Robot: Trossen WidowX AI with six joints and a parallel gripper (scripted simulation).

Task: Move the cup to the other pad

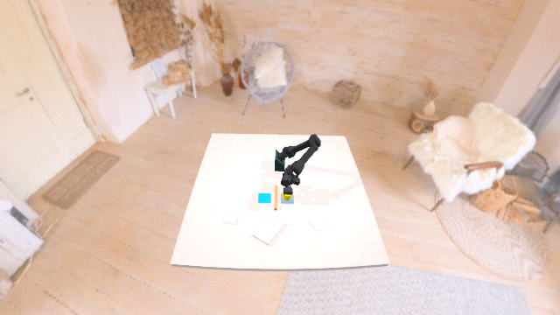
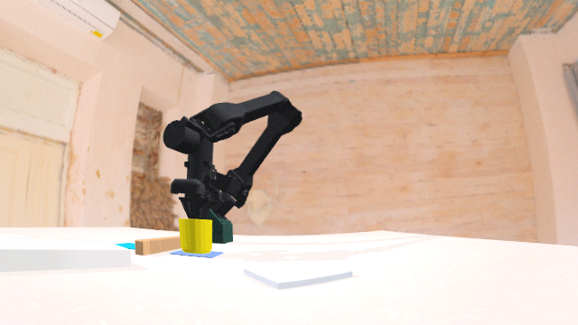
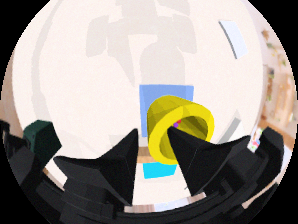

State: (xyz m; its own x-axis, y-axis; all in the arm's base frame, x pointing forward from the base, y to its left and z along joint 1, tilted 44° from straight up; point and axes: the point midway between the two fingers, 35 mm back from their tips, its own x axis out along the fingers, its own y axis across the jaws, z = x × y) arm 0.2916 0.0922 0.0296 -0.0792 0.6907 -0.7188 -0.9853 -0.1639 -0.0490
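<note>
The yellow cup is 2 cm ahead of my gripper tip and 1 cm below it. Round my gripper tip: cyan pad 5 cm ahead, 15 cm to the right, 5 cm below; wooden bar 4 cm ahead, 7 cm to the right, 4 cm below.
</note>
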